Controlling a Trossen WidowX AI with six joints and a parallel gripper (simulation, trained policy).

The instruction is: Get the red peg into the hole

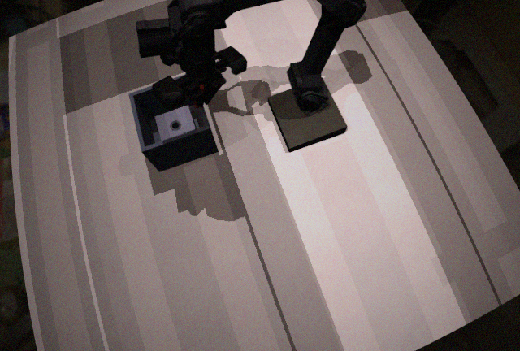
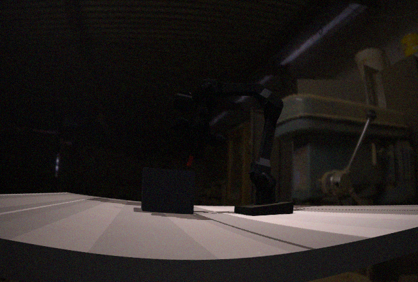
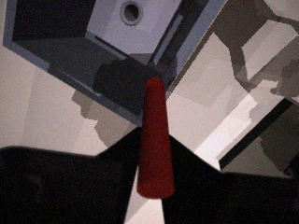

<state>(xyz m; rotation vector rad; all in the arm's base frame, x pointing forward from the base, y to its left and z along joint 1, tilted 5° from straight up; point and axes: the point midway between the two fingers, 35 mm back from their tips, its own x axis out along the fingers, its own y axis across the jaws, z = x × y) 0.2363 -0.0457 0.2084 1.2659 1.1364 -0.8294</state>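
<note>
Right now the plate is 70 mm ahead of my gripper tip, 60 mm to the right of it and 140 mm below it. Round my gripper tip: red peg 20 mm to the right, 10 mm above.
</note>
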